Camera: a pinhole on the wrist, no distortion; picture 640 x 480 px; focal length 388.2 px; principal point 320.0 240.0 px. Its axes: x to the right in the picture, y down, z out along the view. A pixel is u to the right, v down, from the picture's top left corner.
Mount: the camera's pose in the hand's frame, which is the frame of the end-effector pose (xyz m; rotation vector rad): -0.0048 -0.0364 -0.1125 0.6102 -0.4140 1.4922
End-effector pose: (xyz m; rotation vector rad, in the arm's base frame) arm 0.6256 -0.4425 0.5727 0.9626 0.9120 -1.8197
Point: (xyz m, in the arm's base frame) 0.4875 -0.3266 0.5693
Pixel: 68 225
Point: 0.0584 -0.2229 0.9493
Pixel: 49 424
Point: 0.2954 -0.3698 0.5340
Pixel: 112 98
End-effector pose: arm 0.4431 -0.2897 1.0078 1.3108 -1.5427 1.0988
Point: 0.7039 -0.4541 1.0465
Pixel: 278 220
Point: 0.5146 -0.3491 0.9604
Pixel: 517 375
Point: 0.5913 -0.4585 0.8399
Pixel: 452 457
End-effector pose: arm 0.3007 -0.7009 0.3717 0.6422 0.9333 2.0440
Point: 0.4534 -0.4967 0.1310
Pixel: 138 204
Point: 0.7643 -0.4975 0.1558
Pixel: 242 363
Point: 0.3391 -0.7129 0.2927
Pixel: 412 451
